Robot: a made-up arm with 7 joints. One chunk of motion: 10 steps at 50 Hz.
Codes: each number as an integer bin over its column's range. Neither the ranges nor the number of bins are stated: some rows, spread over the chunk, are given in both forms.
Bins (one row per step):
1: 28 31 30 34 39 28 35
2: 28 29 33 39 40 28 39
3: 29 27 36 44 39 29 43
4: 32 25 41 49 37 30 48
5: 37 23 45 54 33 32 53
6: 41 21 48 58 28 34 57
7: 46 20 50 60 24 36 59
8: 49 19 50 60 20 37 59
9: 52 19 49 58 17 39 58
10: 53 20 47 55 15 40 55
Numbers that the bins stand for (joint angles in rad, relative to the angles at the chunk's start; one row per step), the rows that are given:
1: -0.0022 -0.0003 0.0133 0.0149 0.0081 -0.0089 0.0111
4: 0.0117 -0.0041 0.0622 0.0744 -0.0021 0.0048 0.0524
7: 0.0606 -0.0073 0.1022 0.1181 -0.0681 0.0457 0.0873
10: 0.0851 -0.0073 0.0889 0.0983 -0.1138 0.0730 0.0746
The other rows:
2: -0.0022 -0.0016 0.0267 0.0348 0.0132 -0.0089 0.0238
3: 0.0013 -0.0029 0.0400 0.0546 0.0081 -0.0021 0.0365
5: 0.0292 -0.0054 0.0800 0.0943 -0.0224 0.0184 0.0683
6: 0.0432 -0.0067 0.0933 0.1102 -0.0478 0.0321 0.0810
8: 0.0711 -0.0079 0.1022 0.1181 -0.0884 0.0525 0.0873
9: 0.0816 -0.0079 0.0978 0.1102 -0.1037 0.0662 0.0841

